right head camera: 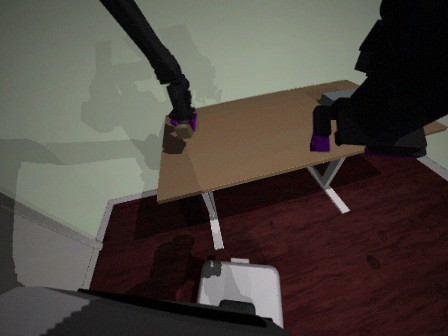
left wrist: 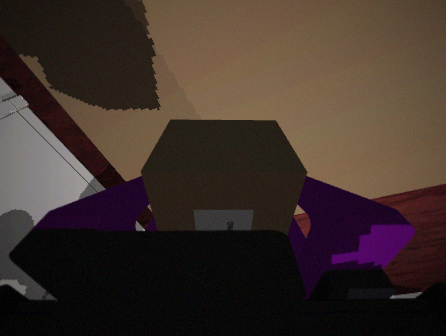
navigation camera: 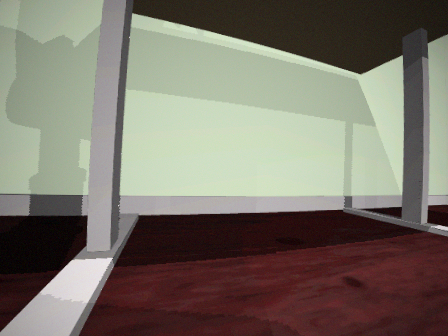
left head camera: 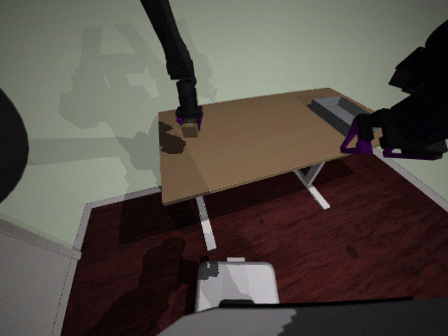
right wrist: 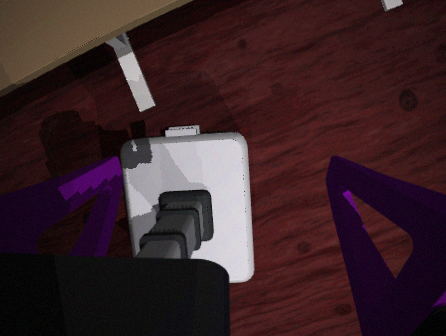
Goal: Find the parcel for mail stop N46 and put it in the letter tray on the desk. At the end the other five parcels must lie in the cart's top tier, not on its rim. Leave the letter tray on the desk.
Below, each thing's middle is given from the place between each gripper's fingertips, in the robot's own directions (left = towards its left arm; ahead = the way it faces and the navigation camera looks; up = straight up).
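Grey letter tray [left head camera: 339, 112]: from my left hand, 920 mm to the right of it, 340 mm ahead of it, 100 mm below it.
Grey letter tray: from my right hand, 69 cm ahead of it, 48 cm to the right of it, 28 cm below it.
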